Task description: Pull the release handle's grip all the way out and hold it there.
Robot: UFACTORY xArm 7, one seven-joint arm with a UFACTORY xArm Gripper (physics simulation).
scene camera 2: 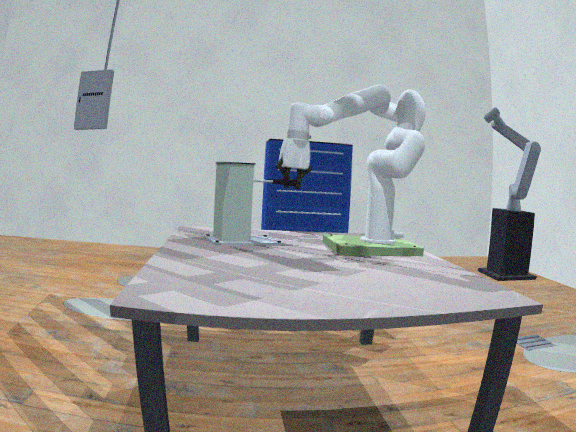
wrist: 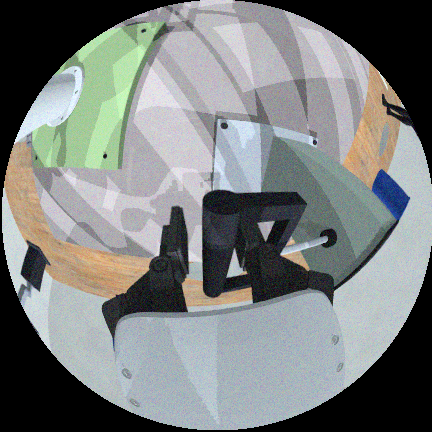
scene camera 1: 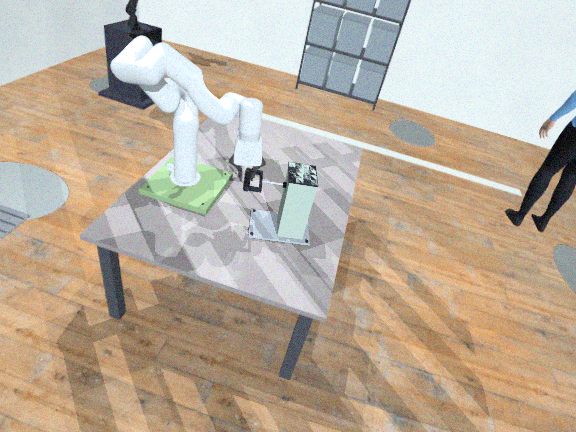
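The release handle is a black rectangular loop with a thick round grip bar (scene camera 1: 246, 182) (scene camera 2: 280, 182) (wrist: 218, 250). A thin pale rod (scene camera 1: 273, 183) (scene camera 2: 263, 181) (wrist: 306, 245) joins it to the tall pale-green housing (scene camera 1: 297, 210) (scene camera 2: 233, 205) (wrist: 320, 195). A clear length of rod shows outside the black collar (wrist: 328, 237). My gripper (scene camera 1: 248, 179) (scene camera 2: 293, 183) (wrist: 207, 217) points down and is shut on the grip, one finger outside the loop and the other inside it. In the wrist view a narrow gap shows beside the outer finger. The inner finger is partly hidden.
The housing stands on a pale metal plate (scene camera 1: 262, 225) (scene camera 2: 270, 240) (wrist: 235, 160) bolted to the table (scene camera 1: 175, 245) (scene camera 2: 325, 295). The arm's green base (scene camera 1: 210, 197) (scene camera 2: 350, 247) (wrist: 100, 130) is on the handle's side. A blue cabinet (scene camera 2: 325, 200) stands behind, and a person (scene camera 1: 550, 165) stands beyond the table.
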